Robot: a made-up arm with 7 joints.
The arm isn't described. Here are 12 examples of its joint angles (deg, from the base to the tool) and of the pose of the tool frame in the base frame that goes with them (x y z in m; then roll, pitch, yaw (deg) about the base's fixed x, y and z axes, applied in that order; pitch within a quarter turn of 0, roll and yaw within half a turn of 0).
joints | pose
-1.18 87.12 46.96 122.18 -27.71 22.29 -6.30 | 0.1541 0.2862 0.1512 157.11 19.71 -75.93
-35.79 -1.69 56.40 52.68 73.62 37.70 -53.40 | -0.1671 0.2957 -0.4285 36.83 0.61 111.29
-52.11 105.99 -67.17 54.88 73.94 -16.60 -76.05 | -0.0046 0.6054 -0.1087 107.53 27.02 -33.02
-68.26 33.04 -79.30 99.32 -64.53 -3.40 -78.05 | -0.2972 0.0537 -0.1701 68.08 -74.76 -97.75
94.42 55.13 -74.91 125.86 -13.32 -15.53 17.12 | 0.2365 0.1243 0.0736 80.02 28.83 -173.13
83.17 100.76 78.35 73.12 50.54 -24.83 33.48 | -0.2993 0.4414 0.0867 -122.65 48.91 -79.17
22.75 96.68 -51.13 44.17 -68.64 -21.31 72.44 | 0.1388 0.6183 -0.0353 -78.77 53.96 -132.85
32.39 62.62 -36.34 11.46 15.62 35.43 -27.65 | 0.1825 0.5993 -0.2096 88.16 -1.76 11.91
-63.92 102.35 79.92 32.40 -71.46 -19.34 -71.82 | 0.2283 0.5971 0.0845 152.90 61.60 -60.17
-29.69 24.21 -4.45 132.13 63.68 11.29 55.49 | 0.1167 0.1656 -0.1855 -145.90 -45.59 63.00
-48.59 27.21 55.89 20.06 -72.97 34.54 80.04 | -0.2931 0.4428 -0.3255 -6.76 73.52 25.69
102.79 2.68 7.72 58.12 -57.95 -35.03 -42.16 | 0.3590 0.1850 0.3071 -149.81 17.43 -127.88
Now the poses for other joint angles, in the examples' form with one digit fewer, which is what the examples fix.
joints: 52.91 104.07 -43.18 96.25 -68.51 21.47 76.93
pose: 0.203 0.425 0.084 81.3 57.0 -17.0
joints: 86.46 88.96 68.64 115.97 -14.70 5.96 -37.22
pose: -0.210 0.307 0.099 -74.7 -5.3 -67.1
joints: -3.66 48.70 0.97 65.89 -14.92 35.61 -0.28
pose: 0.222 0.430 -0.268 62.0 -6.6 -29.5
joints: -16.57 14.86 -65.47 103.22 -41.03 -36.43 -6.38
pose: 0.023 -0.031 -0.293 133.9 -48.6 152.9
